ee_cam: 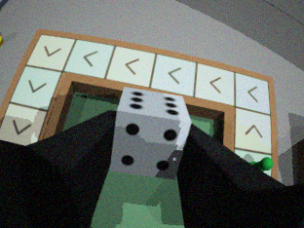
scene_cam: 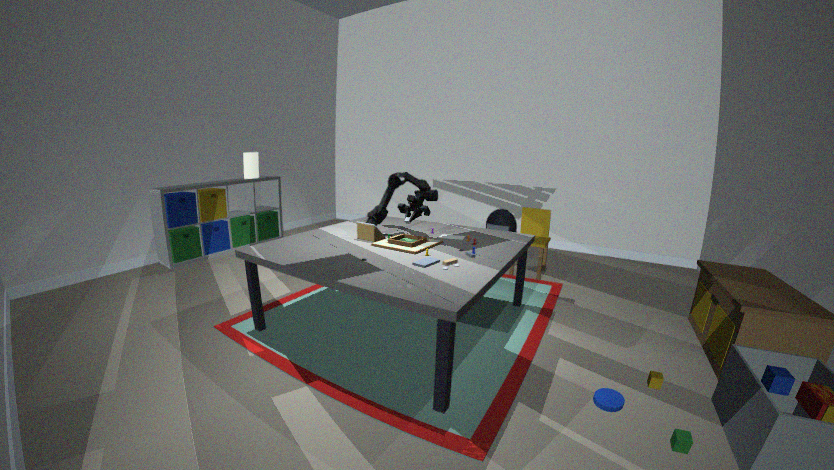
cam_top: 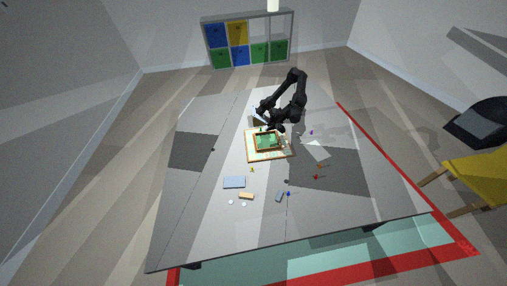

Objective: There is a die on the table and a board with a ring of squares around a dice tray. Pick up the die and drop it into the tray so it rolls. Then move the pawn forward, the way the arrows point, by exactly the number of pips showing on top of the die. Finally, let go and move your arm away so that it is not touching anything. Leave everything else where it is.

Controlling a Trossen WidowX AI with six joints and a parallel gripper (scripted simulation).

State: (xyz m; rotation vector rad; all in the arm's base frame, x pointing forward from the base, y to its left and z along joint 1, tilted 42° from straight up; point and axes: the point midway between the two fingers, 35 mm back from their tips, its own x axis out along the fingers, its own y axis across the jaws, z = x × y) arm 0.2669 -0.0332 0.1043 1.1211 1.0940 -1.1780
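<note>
My gripper tip is right at the white die. Round my gripper tip: green pawn (110 mm behind, 30 mm to the right, 100 mm below); then yellow pawn (200 mm ahead, 110 mm to the right, 110 mm below); then green dice tray (120 mm below).
</note>
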